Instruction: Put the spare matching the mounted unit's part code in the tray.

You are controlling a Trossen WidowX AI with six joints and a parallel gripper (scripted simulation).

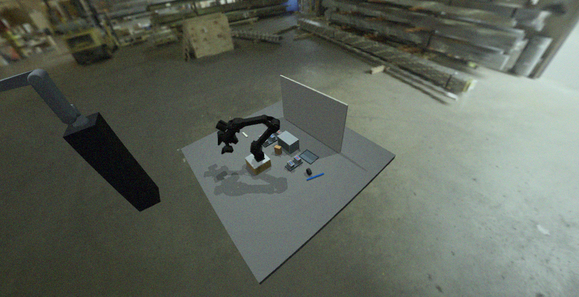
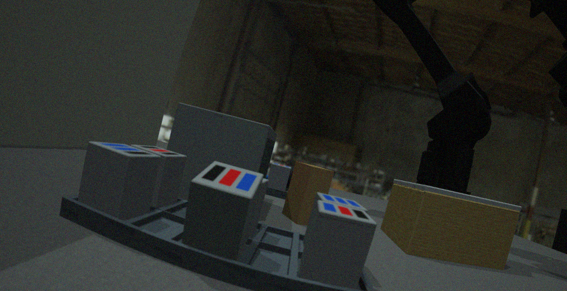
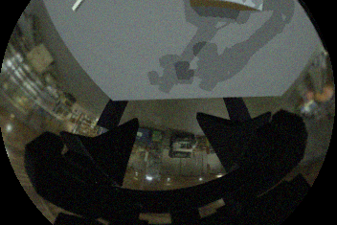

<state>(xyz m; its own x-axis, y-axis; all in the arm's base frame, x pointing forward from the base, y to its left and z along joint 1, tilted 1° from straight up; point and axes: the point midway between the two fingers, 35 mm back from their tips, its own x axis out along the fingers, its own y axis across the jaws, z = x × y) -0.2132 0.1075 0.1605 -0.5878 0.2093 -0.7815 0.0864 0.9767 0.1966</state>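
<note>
The grey spare block lies 52 cm ahead of my gripper tip, 14 cm to the left of it and 18 cm below it. Also, from my gripper tip: grey mounted unit (51 cm ahead, 6 cm to the right, 17 cm below); then black tape roll (48 cm ahead, 40 cm to the right, 19 cm below); then brown box (41 cm ahead, 8 cm to the right, 18 cm below).
</note>
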